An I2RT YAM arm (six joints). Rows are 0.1 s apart.
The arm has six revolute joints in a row. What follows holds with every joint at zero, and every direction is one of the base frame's.
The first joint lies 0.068 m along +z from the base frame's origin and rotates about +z.
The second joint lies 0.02 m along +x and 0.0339 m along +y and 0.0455 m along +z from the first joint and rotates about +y.
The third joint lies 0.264 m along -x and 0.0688 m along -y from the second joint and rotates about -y.
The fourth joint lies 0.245 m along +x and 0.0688 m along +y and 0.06 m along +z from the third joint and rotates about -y.
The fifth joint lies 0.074 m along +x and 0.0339 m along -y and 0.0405 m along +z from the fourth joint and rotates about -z.
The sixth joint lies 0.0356 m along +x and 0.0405 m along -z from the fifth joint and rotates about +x.
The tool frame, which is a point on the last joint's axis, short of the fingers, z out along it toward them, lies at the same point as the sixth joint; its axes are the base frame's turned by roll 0, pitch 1.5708 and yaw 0 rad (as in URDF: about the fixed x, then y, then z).
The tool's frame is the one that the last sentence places.
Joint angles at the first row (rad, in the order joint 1, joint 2, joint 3, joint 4, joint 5, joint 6):
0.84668 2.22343 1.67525 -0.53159 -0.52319 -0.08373
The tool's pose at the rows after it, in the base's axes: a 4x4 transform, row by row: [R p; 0 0 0 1], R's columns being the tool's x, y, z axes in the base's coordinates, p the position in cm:
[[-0.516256 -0.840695 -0.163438 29.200], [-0.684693 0.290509 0.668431 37.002], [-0.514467 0.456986 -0.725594 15.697], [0 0 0 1]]
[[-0.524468 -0.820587 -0.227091 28.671], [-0.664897 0.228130 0.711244 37.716], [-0.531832 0.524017 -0.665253 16.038], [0 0 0 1]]
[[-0.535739 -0.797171 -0.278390 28.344], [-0.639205 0.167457 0.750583 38.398], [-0.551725 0.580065 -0.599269 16.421], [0 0 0 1]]
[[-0.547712 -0.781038 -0.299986 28.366], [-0.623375 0.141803 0.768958 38.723], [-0.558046 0.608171 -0.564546 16.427], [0 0 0 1]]
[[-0.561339 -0.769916 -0.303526 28.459], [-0.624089 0.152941 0.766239 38.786], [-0.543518 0.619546 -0.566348 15.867], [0 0 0 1]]
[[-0.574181 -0.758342 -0.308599 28.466], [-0.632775 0.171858 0.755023 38.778], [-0.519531 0.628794 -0.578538 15.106], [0 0 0 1]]
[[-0.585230 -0.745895 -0.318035 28.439], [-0.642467 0.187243 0.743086 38.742], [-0.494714 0.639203 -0.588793 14.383], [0 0 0 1]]
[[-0.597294 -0.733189 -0.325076 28.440], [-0.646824 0.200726 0.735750 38.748], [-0.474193 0.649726 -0.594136 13.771], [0 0 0 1]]
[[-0.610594 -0.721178 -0.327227 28.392], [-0.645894 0.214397 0.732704 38.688], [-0.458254 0.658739 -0.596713 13.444], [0 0 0 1]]
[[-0.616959 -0.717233 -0.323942 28.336], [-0.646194 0.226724 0.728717 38.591], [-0.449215 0.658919 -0.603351 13.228], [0 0 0 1]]
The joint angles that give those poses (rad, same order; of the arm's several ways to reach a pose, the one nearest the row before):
0.86042 2.22344 1.67869 -0.52205 -0.59415 -0.06657
0.87339 2.22345 1.67834 -0.48506 -0.68265 -0.03223
0.88331 2.22419 1.67717 -0.43126 -0.76352 0.01164
0.88521 2.23029 1.67715 -0.39502 -0.80243 0.04215
0.88445 2.24327 1.67717 -0.38930 -0.80434 0.05588
0.88446 2.25852 1.67716 -0.39806 -0.79976 0.06201
0.88444 2.27302 1.67753 -0.41028 -0.79939 0.06541
0.88445 2.28600 1.67755 -0.41372 -0.80053 0.07496
0.88445 2.28945 1.67108 -0.41028 -0.80015 0.09060
0.88445 2.28944 1.66383 -0.40915 -0.79290 0.09670

